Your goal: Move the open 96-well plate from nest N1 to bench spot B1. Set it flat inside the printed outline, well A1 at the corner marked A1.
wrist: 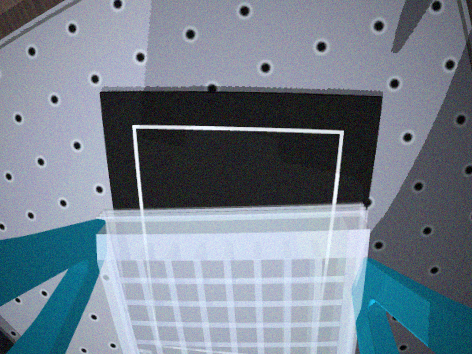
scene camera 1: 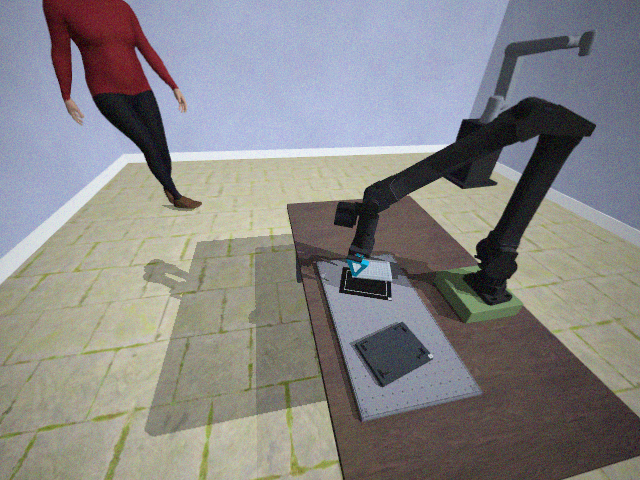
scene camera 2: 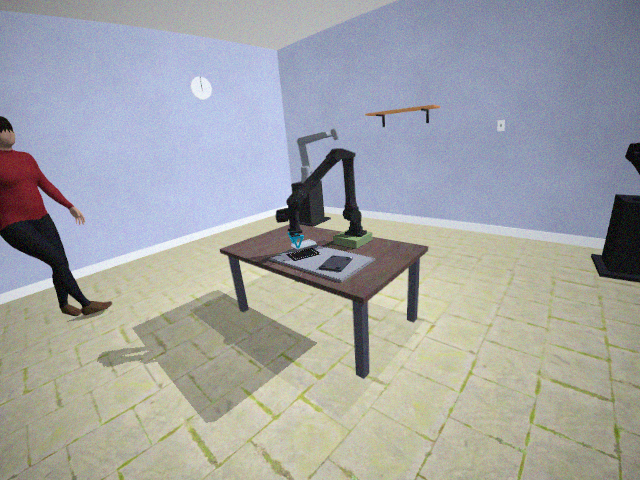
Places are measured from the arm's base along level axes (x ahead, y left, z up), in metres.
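Pixels of known places: gripper, between the fingertips: (wrist: 232, 256) (scene camera 1: 356, 268) (scene camera 2: 296, 246); arm's base, origin of its link: (scene camera 1: 485, 289) (scene camera 2: 355, 233).
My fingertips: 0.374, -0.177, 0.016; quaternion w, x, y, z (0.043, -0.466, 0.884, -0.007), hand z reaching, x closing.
Ahead of a thing's pixels: the offset from my fingertips to its top centre, as dx, dy, dz. "pt": to the spot under its first point. Level surfaces: height alone.
The clear 96-well plate @[-0.044, +0.019, +0.011] (scene camera 1: 379, 270) (scene camera 2: 307, 243) (wrist: 232, 302) is between the cyan fingers of my gripper (scene camera 1: 357, 266) (scene camera 2: 296, 241) (wrist: 232, 256), which is shut on its two sides. The plate looks about level and hangs over part of the black bench spot B1 @[pt -0.020, +0.052, -0.054] (scene camera 1: 366, 289) (scene camera 2: 303, 254) (wrist: 239, 170). In the wrist view the spot's white outline runs on under the plate and shows through it; its far end lies beyond the plate's front edge. The gap below the plate is hard to judge. No A1 label is readable. The dark grey nest N1 @[+0.004, +0.276, -0.038] (scene camera 1: 392, 353) (scene camera 2: 336, 263) holds no plate.
A grey perforated board @[-0.025, +0.149, -0.055] (scene camera 1: 351, 320) (scene camera 2: 362, 259) (wrist: 165, 65) carries the spot and nest on the brown table @[dz -0.069] (scene camera 1: 516, 403) (scene camera 2: 245, 245). My arm stands on a green block (scene camera 1: 491, 314) (scene camera 2: 353, 240). A person in red (scene camera 1: 113, 56) (scene camera 2: 20, 191) is away from the table.
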